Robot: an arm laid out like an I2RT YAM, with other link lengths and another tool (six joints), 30 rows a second.
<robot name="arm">
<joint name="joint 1" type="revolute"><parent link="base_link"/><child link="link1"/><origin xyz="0 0 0.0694"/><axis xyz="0 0 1"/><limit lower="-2.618" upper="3.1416"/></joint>
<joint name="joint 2" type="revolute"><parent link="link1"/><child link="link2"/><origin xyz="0.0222 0.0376 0.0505" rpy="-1.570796 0 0"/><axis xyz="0 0 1"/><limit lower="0" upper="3.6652"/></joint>
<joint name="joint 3" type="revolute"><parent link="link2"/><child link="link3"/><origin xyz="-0.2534 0 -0.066" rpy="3.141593 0 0"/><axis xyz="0 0 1"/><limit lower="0" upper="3.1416"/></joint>
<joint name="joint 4" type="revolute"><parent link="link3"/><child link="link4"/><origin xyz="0.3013 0.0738 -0.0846"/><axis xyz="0 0 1"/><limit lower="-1.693" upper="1.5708"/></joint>
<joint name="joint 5" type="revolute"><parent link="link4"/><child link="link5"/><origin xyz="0.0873 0.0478 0.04" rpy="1.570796 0 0"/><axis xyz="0 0 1"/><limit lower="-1.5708" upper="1.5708"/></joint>
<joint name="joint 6" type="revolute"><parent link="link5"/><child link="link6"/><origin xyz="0.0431 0 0.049" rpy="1.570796 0 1.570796"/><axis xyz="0 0 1"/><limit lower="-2.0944" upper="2.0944"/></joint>
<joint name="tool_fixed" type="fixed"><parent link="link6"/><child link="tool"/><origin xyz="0.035 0.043 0.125" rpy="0 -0.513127 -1.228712"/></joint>
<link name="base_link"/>
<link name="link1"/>
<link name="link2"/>
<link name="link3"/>
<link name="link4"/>
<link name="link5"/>
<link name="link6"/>
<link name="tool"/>
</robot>
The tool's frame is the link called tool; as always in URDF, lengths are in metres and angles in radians.
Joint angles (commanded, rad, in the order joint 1, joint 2, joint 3, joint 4, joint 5, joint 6), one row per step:
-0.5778, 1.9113, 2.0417, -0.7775, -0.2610, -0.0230
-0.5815, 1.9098, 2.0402, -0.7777, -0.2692, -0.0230
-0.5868, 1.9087, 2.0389, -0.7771, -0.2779, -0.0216
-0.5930, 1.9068, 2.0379, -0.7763, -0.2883, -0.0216
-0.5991, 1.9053, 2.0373, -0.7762, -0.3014, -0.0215
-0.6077, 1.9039, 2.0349, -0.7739, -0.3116, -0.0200
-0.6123, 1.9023, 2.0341, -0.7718, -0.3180, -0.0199
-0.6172, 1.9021, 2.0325, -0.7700, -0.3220, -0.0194
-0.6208, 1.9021, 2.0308, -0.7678, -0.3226, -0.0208
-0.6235, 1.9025, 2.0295, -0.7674, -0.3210, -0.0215
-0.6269, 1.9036, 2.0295, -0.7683, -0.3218, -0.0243
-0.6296, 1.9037, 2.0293, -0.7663, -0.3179, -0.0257
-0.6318, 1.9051, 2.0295, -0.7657, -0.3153, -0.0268
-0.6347, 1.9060, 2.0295, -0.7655, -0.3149, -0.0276
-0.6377, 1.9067, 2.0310, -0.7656, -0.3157, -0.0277
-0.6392, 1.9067, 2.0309, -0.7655, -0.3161, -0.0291
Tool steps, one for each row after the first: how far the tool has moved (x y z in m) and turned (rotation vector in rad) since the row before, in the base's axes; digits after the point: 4 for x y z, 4 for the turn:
-0.0007, -0.0004, 0.0001, 0.0042, -0.0025, 0.0028
-0.0009, -0.0012, 0.0001, 0.0053, -0.0035, 0.0008
-0.0011, -0.0014, 0.0008, 0.0043, -0.0049, 0.0021
-0.0009, -0.0009, 0.0007, 0.0060, -0.0053, 0.0043
-0.0017, -0.0027, 0.0001, 0.0055, -0.0048, -0.0013
-0.0008, -0.0013, 0.0010, 0.0016, -0.0046, 0.0005
-0.0010, -0.0019, -0.0003, 0.0021, -0.0018, -0.0020
-0.0008, -0.0019, -0.0004, -0.0011, -0.0004, -0.0023
-0.0009, -0.0016, -0.0008, -0.0006, 0.0017, -0.0036
-0.0010, -0.0017, -0.0007, -0.0007, 0.0019, -0.0012
-0.0009, -0.0022, 0.0002, -0.0040, 0.0003, -0.0050
-0.0006, -0.0017, -0.0006, -0.0018, 0.0016, -0.0037
-0.0008, -0.0016, -0.0004, -0.0004, 0.0009, -0.0028
-0.0007, -0.0015, 0.0003, -0.0001, -0.0008, -0.0023
-0.0004, -0.0007, 0.0000, -0.0009, 0.0001, -0.0004

